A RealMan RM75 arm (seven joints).
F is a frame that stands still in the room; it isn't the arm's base.
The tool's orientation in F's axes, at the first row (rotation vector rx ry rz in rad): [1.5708, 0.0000, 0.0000]
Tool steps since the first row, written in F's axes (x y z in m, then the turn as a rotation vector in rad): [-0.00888, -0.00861, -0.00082, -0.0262, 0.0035, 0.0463]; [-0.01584, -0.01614, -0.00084, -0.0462, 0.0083, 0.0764]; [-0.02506, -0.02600, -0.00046, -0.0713, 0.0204, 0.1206]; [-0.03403, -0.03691, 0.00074, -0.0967, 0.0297, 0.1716]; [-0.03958, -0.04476, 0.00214, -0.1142, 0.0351, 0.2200]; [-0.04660, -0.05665, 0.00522, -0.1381, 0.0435, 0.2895]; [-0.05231, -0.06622, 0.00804, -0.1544, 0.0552, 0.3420]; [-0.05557, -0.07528, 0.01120, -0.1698, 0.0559, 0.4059]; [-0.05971, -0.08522, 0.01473, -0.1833, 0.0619, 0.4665]
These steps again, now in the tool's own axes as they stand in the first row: [-0.00888, -0.00082, 0.00861, -0.0262, 0.0463, -0.0035]; [-0.01584, -0.00084, 0.01614, -0.0462, 0.0764, -0.0083]; [-0.02506, -0.00046, 0.02600, -0.0713, 0.1206, -0.0204]; [-0.03403, 0.00074, 0.03691, -0.0967, 0.1716, -0.0297]; [-0.03958, 0.00214, 0.04476, -0.1142, 0.2200, -0.0351]; [-0.04660, 0.00522, 0.05665, -0.1381, 0.2895, -0.0435]; [-0.05231, 0.00804, 0.06622, -0.1544, 0.3420, -0.0552]; [-0.05557, 0.01120, 0.07528, -0.1698, 0.4059, -0.0559]; [-0.05971, 0.01473, 0.08522, -0.1833, 0.4665, -0.0619]
